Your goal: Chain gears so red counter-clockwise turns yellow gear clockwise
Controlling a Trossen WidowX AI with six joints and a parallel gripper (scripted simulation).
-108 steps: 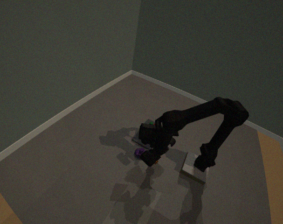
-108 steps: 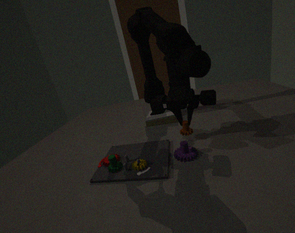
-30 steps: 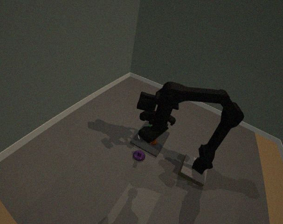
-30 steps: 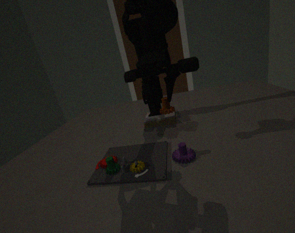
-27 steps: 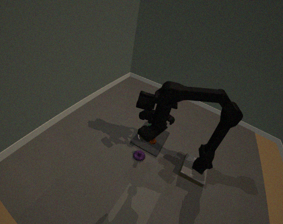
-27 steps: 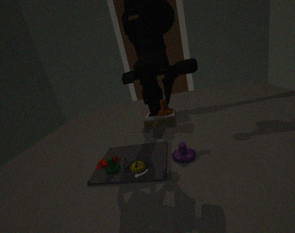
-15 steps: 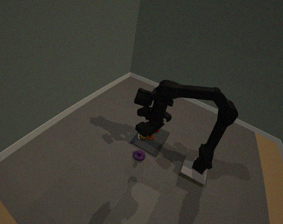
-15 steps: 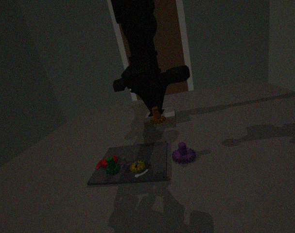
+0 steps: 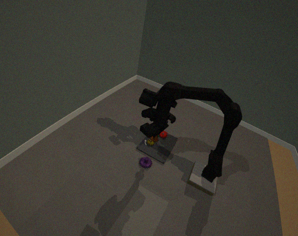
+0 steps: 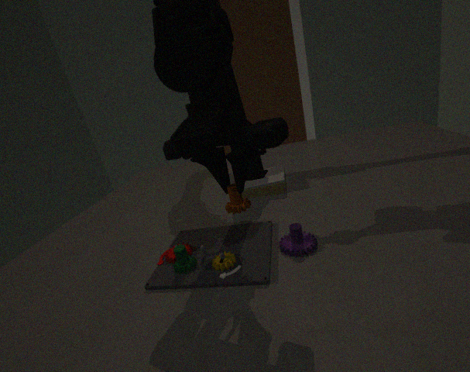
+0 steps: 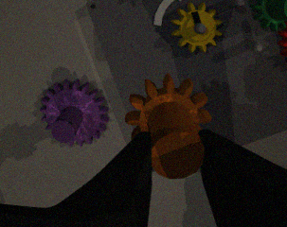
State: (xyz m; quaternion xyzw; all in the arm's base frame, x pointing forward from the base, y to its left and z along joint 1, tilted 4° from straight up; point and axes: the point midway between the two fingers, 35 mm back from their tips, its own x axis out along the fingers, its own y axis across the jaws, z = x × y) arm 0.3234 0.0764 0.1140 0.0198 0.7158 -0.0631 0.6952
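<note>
My gripper tip is 5 cm short of the green gear, 10 cm to the left of it and 10 cm above it. The rest, counted from my gripper tip: yellow gear (3 cm ahead, 4 cm to the right, 11 cm below); grey board (7 cm to the right, 11 cm below); orange gear (1 cm below).
</note>
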